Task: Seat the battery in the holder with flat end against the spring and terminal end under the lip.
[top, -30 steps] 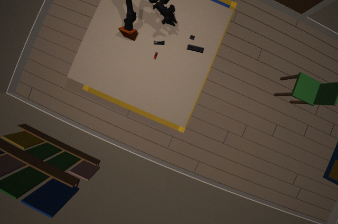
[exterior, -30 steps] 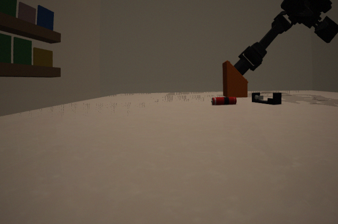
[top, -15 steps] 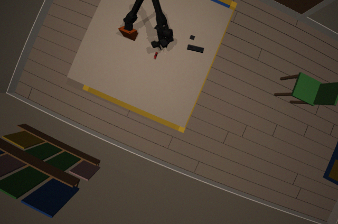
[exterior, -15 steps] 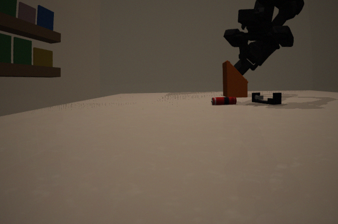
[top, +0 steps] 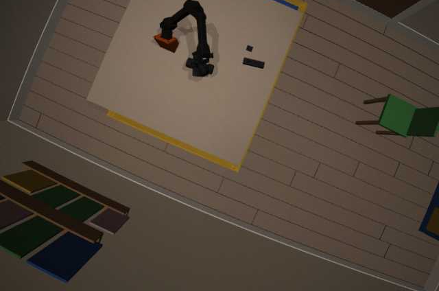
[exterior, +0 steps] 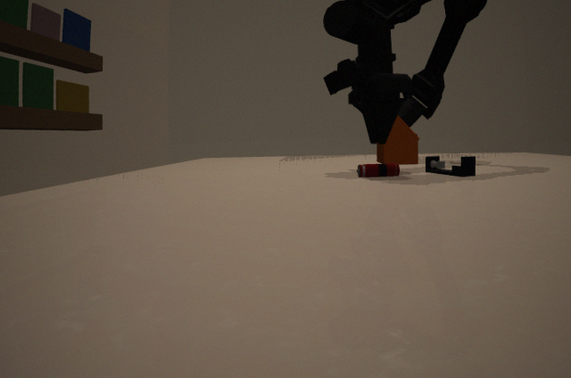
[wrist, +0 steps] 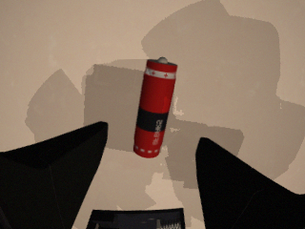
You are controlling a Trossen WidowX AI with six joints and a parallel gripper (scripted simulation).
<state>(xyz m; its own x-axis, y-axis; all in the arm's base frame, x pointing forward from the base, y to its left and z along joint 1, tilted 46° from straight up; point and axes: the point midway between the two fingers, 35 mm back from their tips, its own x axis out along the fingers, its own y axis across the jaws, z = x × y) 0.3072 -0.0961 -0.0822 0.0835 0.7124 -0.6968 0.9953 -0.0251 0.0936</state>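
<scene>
My gripper tip is now 4 cm above the battery. Round my gripper tip: black block: 30 cm to the left, 28 cm ahead, 5 cm below.
</scene>
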